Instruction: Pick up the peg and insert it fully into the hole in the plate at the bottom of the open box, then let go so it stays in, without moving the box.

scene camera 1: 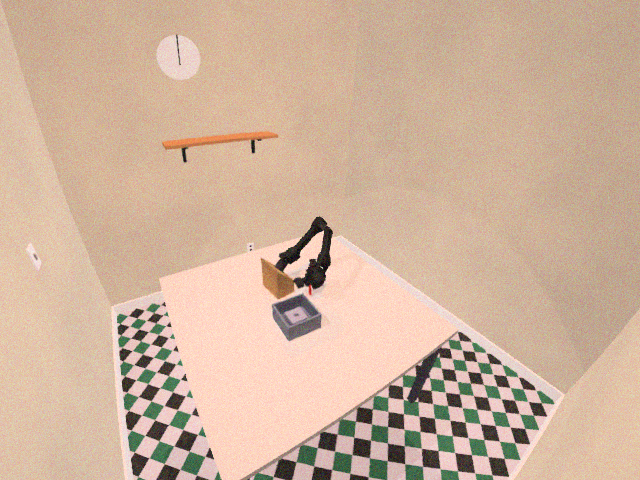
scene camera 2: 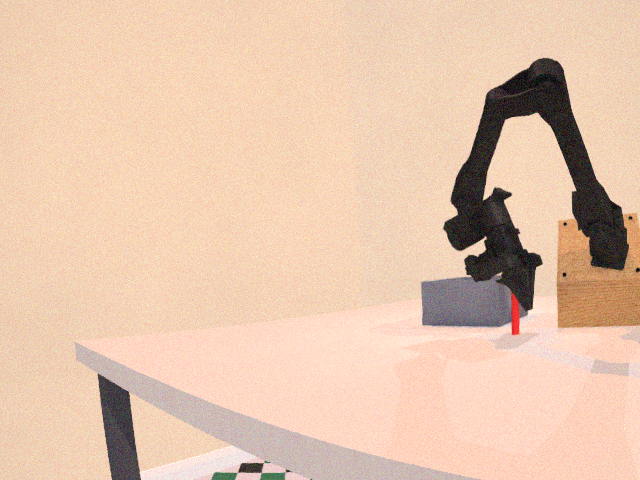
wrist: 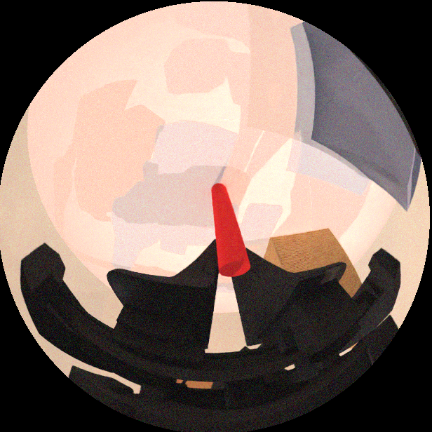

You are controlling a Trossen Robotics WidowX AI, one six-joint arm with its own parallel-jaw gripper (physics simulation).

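Pixels of known places: gripper, fingertip midpoint: (scene camera 1: 307, 286) (scene camera 2: 529, 310); arm's base, origin of the base link: (scene camera 1: 278, 268) (scene camera 2: 610, 255).
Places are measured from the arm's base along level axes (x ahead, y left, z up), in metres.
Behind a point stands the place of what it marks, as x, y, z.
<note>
The red peg (scene camera 1: 310, 289) @(0.162, 0.132, -0.085) (scene camera 2: 515, 315) @(0.152, 0.138, -0.094) (wrist: 229, 227) stands on the table with a slight lean, its near end toward the right in the wrist view. My gripper (scene camera 2: 521, 305) @(0.128, 0.129, -0.086) (wrist: 223, 244) is shut on its upper part, with the fingertips partly hidden by the peg in the wrist view. The peg's lower end is at or very close to the table top. The grey open box (scene camera 1: 305, 327) @(0.418, -0.034, -0.075) (scene camera 2: 460, 302) @(0.315, 0.056, -0.077) (wrist: 360, 100) stands beside the peg. The pale plate (scene camera 1: 290, 316) @(0.321, -0.071, -0.070) with its small dark hole (scene camera 1: 296, 314) @(0.314, -0.033, -0.079) lies inside the box, in scene camera 1.
A wooden block or panel (scene camera 1: 276, 280) @(0.113, -0.058, 0.014) (scene camera 2: 599, 302) @(0.017, 0.043, -0.083) (wrist: 305, 247) stands upright near the box and arm. The pale table (scene camera 1: 248, 392) @(0.594, -0.395, -0.128) (scene camera 2: 289, 382) @(0.257, 0.558, -0.128) has its long edge at the front. A wall shelf (scene camera 1: 219, 139) hangs far behind.
</note>
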